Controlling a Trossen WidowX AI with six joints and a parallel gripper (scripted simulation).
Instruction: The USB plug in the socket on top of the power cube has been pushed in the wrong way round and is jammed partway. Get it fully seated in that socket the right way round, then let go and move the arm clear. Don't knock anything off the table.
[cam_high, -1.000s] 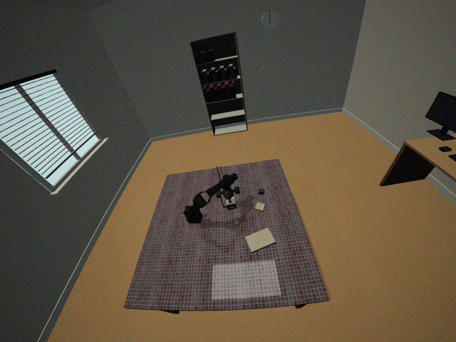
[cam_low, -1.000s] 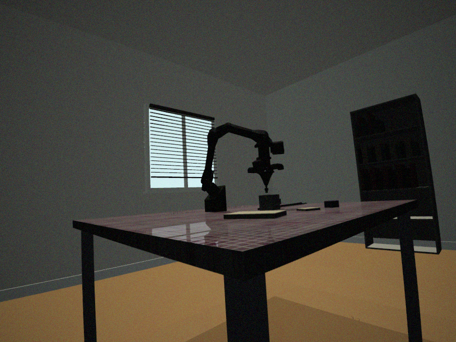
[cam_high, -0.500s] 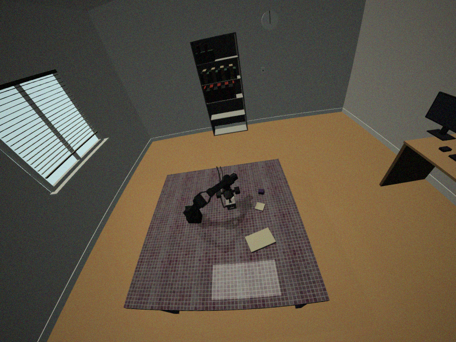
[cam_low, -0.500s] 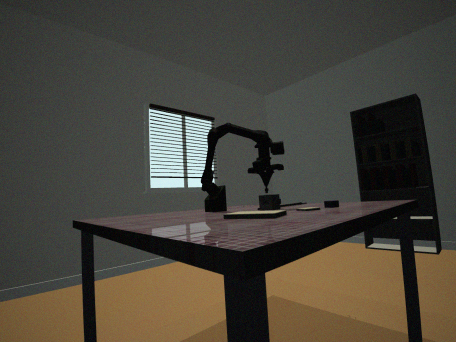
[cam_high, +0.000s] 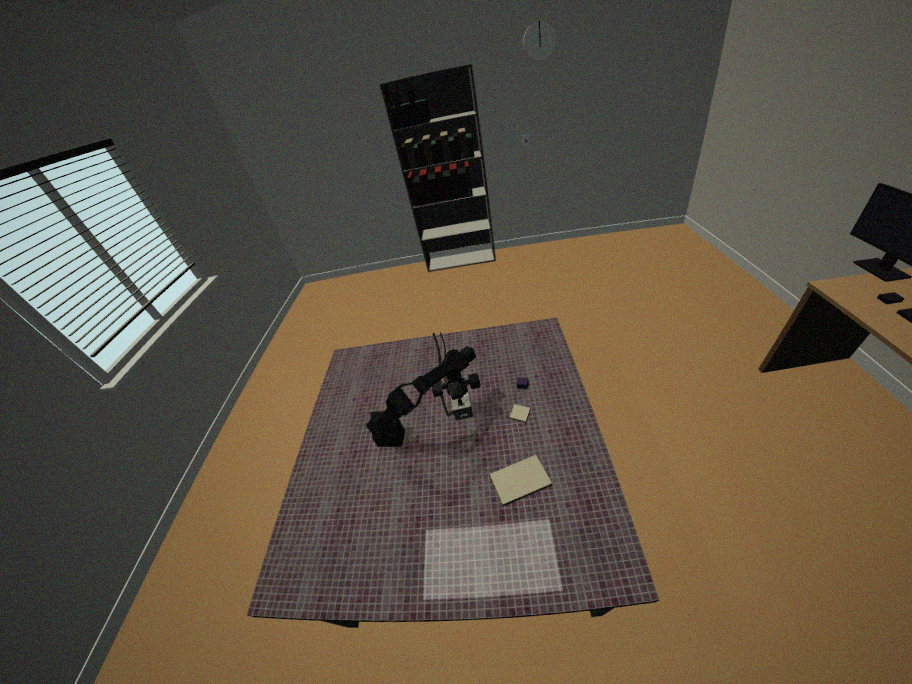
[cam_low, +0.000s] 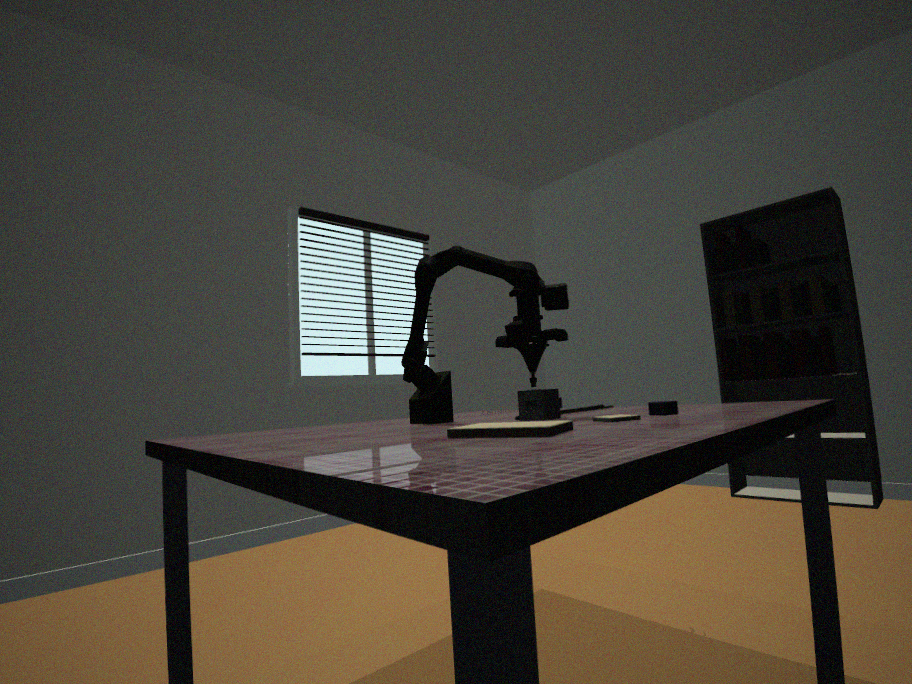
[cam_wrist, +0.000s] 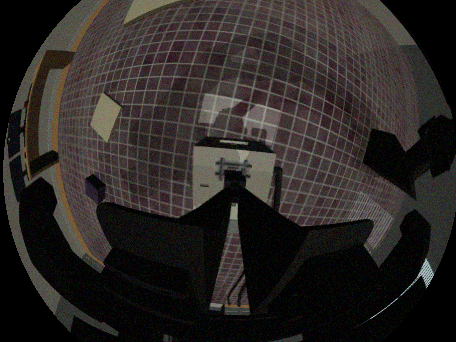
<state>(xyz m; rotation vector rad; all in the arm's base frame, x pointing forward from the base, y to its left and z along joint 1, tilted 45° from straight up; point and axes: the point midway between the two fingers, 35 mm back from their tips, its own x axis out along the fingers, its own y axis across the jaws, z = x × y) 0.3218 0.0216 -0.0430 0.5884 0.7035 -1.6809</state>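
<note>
My gripper tip is now 20 mm above the dark USB plug. Round my gripper tip: small cream pad 230 mm ahead, 120 mm below, 60 mm to the right; then USB socket 50 mm below; then small purple block 290 mm ahead, 110 mm below, 90 mm to the left.
</note>
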